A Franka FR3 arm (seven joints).
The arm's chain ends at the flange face. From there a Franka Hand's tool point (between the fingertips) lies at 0.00 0.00 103.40 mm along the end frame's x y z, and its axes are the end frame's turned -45 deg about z.
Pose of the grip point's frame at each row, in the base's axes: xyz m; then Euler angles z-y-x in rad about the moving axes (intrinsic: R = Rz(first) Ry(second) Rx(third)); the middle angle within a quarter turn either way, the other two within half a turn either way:
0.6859, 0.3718, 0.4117, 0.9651, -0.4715, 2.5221
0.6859, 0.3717, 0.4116, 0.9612, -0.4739, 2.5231
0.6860, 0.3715, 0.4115, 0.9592, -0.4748, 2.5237
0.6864, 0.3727, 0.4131, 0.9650, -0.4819, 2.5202
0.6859, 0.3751, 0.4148, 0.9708, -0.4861, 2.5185
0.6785, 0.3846, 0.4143, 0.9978, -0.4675, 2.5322
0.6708, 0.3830, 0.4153, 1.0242, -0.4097, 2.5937
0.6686, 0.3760, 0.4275, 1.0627, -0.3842, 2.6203
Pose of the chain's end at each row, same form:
0.6148, 0.3745, 0.4867, 0.0507, -0.7573, 3.0802
0.6147, 0.3745, 0.4866, 0.0449, -0.7580, 3.0836
0.6148, 0.3743, 0.4865, 0.0422, -0.7582, 3.0850
0.6147, 0.3749, 0.4876, 0.0428, -0.7649, 3.0902
0.6139, 0.3768, 0.4890, 0.0455, -0.7687, 3.0936
0.6081, 0.3846, 0.4900, 0.0857, -0.7477, 3.0834
0.6065, 0.3810, 0.4963, 0.1470, -0.6681, 3.0700
0.6073, 0.3717, 0.5106, 0.1986, -0.6329, 3.0653

